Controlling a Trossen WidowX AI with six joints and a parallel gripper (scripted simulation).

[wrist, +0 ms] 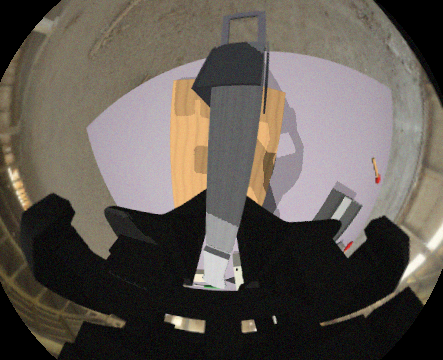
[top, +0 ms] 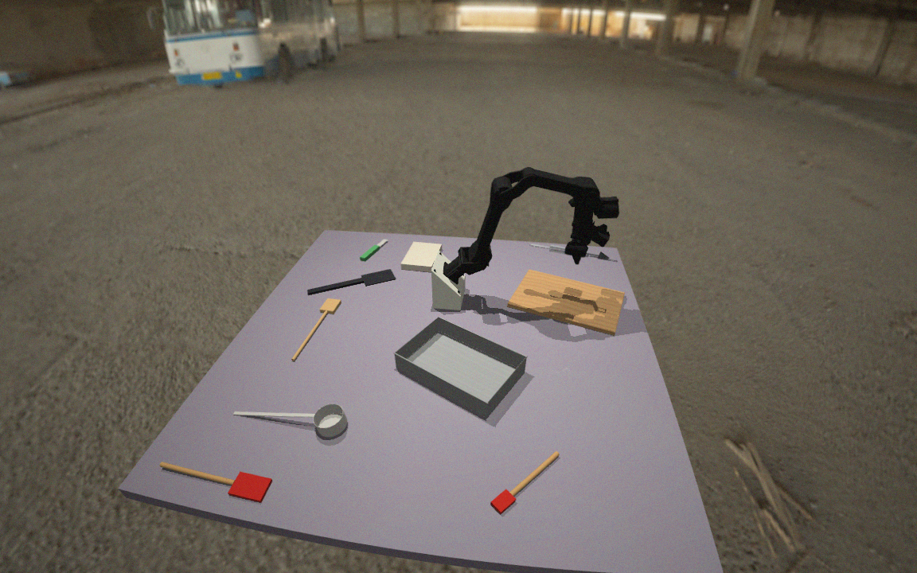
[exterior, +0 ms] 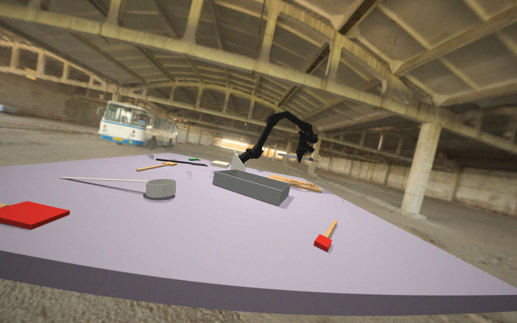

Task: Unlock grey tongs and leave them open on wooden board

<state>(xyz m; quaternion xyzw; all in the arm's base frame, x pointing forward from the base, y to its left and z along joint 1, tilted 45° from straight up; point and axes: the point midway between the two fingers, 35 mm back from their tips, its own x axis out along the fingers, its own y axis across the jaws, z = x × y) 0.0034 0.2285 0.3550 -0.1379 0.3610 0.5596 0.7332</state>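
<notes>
The wooden board lies 15 cm below my gripper tip and 1 cm to the right of it. Round my gripper tip: cream block 54 cm to the right, 27 cm behind, 14 cm below; grey roasting tin 37 cm to the right, 33 cm ahead, 13 cm below; black spatula 76 cm to the right, 15 cm below, 10 cm behind.
</notes>
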